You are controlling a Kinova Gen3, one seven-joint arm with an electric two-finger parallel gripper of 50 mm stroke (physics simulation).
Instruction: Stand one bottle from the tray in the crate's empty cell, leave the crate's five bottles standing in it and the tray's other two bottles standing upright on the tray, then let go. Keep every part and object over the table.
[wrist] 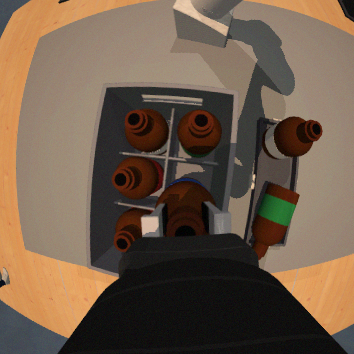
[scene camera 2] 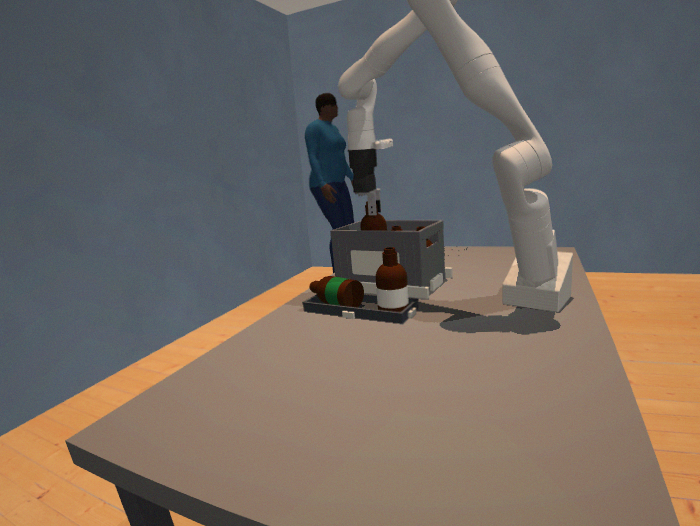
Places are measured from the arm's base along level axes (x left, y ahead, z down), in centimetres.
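Pixels of known places: gripper, fingertip midpoint: [wrist: 184, 213] [scene camera 2: 375, 213]; arm's base, origin of the base link: [wrist: 207, 4] [scene camera 2: 537, 268].
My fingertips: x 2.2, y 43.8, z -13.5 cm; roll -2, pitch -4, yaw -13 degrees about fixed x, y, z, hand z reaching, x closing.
For each thing: its middle in the pictures, then the offset to it from my fingertips. Level surfaces: height alone.
- brown blue-labelled bottle, body centre: [wrist: 185, 211] [scene camera 2: 373, 228] dz +4.2, dx +0.1, dy +0.7 cm
- grey crate, body centre: [wrist: 163, 183] [scene camera 2: 389, 254] dz +12.8, dx -4.3, dy -1.2 cm
- white-labelled, body centre: [wrist: 147, 130] dz +13.0, dx -8.9, dy -9.7 cm
- green-labelled, body centre: [wrist: 198, 132] dz +13.0, dx +0.0, dy -10.8 cm
- red-labelled, body centre: [wrist: 136, 177] dz +13.0, dx -9.2, dy -1.5 cm
- partly hidden, body centre: [wrist: 137, 227] dz +13.0, dx -7.8, dy +7.5 cm
- white-labelled bottle, body centre: [wrist: 292, 136] [scene camera 2: 391, 280] dz +13.3, dx +17.5, dy -13.9 cm
- tray, body centre: [wrist: 274, 183] [scene camera 2: 359, 305] dz +20.2, dx +18.5, dy -4.8 cm
- green-labelled bottle, body centre: [wrist: 270, 224] [scene camera 2: 332, 290] dz +17.3, dx +18.1, dy +3.5 cm
- table, its level: dz +21.5 cm
My gripper [scene camera 2: 372, 213] [wrist: 184, 213] has its fingers on both sides of the neck of a brown blue-labelled bottle [scene camera 2: 373, 222] [wrist: 185, 200] and is shut on it. The bottle is upright, partly inside the grey crate [scene camera 2: 407, 254] [wrist: 95, 200], its shoulder at rim height, its base near the middle right cell. Its underside is hidden. Four crate bottles show in the wrist view: white-labelled [wrist: 146, 131], green-labelled [wrist: 200, 132], red-labelled [wrist: 137, 178] and one partly hidden [wrist: 131, 227]. A white-labelled bottle [scene camera 2: 391, 282] [wrist: 292, 137] stands on the tray [scene camera 2: 362, 309] [wrist: 275, 170]; a green-labelled bottle [scene camera 2: 339, 291] [wrist: 276, 212] lies there.
The robot's base [scene camera 2: 537, 288] [wrist: 202, 25] stands on the table [scene camera 2: 396, 407] [wrist: 60, 150] beyond the crate in the wrist view. The tray lies close beside the crate. A person [scene camera 2: 328, 152] stands behind the table. The crate's near right cell is hidden beneath the gripper.
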